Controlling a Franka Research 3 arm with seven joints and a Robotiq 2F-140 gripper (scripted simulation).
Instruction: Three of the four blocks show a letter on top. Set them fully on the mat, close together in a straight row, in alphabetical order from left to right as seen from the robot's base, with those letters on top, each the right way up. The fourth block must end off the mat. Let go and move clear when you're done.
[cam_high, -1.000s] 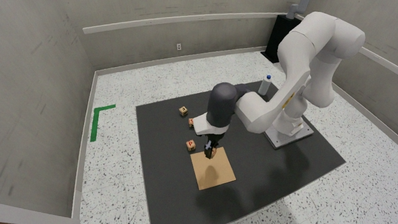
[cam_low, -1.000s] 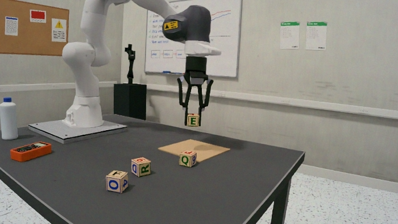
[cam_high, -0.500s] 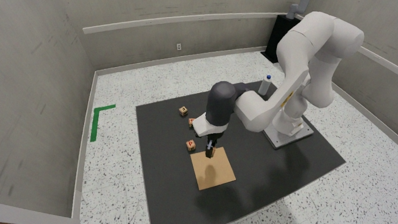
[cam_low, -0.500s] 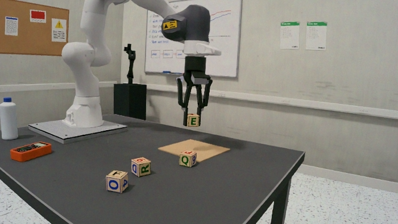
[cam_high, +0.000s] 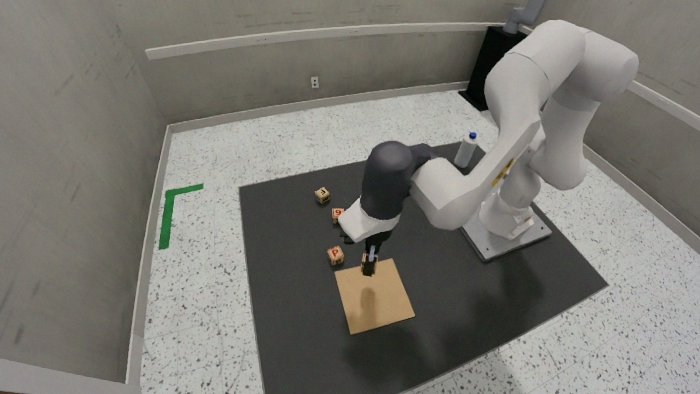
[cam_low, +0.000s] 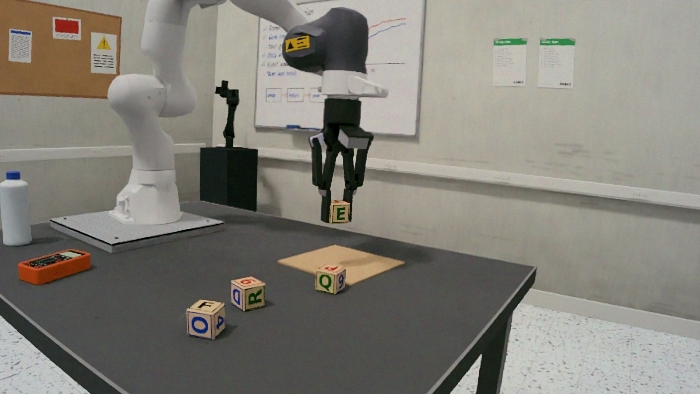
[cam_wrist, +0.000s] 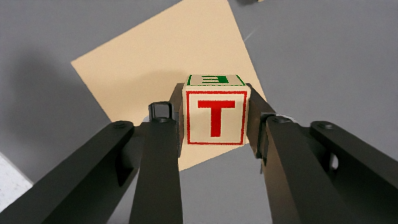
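Now: hand 1 cm past the tan mat, 5 cm to the right of it and 13 cm above it. Also, from my hand: white bottle (64 cm behind, 40 cm to the right, 5 cm below); orange meter (36 cm behind, 42 cm to the right, 12 cm below); T block (1 cm below).
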